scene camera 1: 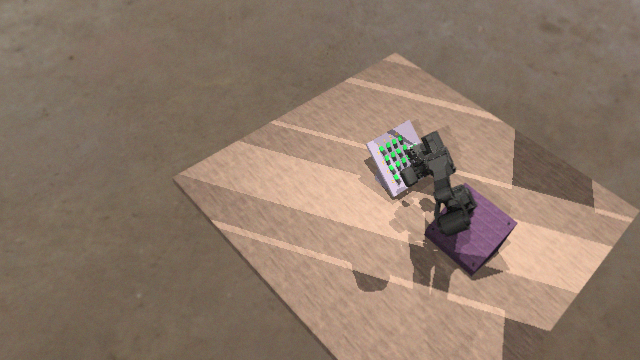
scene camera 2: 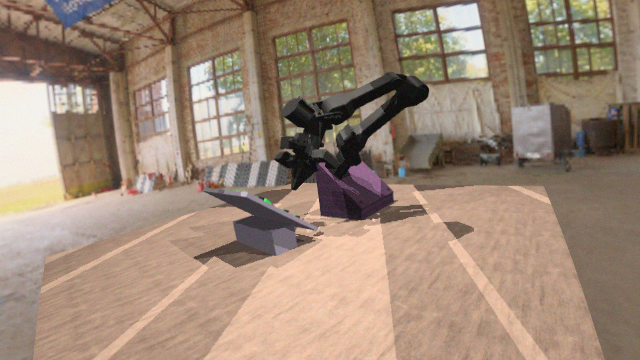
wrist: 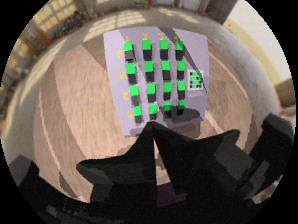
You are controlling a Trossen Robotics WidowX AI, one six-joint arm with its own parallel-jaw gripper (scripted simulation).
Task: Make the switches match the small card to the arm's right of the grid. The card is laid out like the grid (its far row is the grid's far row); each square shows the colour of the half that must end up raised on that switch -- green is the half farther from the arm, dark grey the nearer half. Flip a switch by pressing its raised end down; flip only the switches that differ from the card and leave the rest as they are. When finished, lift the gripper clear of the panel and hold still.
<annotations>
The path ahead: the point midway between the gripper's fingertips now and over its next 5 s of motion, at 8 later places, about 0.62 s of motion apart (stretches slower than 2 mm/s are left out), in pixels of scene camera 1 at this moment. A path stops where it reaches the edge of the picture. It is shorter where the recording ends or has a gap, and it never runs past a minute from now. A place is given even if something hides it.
My gripper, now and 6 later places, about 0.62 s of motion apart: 409, 171; 422, 163; 416, 164; 414, 165; 414, 165; 413, 165; 423, 163
</annotations>
